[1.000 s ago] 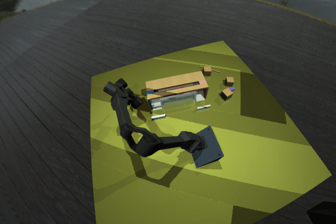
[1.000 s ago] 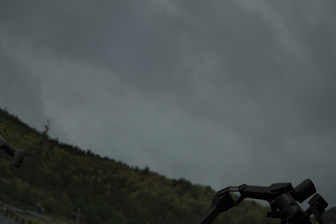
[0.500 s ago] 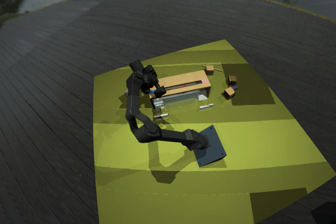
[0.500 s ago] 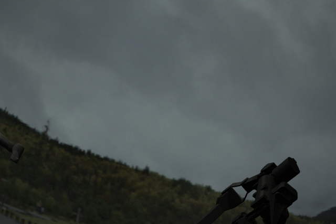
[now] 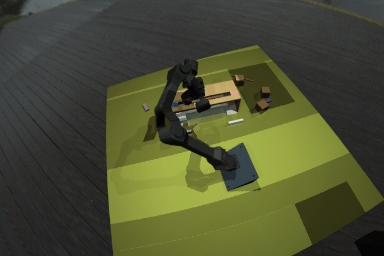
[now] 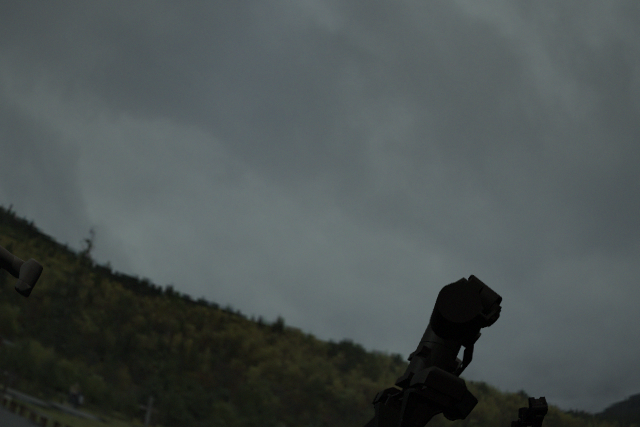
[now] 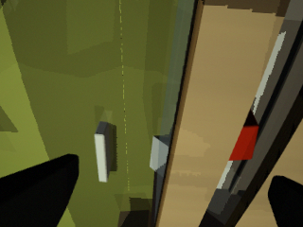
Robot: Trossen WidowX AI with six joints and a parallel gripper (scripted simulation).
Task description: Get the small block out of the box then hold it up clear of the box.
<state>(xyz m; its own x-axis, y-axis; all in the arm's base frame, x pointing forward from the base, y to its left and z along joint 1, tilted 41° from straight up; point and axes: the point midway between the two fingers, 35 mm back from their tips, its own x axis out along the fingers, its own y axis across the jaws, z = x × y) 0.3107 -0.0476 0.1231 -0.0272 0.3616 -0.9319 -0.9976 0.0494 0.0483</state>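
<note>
The tan box is 100 mm below my gripper tip and 30 mm ahead of it. From my gripper tip the other things lie so: red block (70 mm below, 40 mm ahead, 30 mm to the right).
</note>
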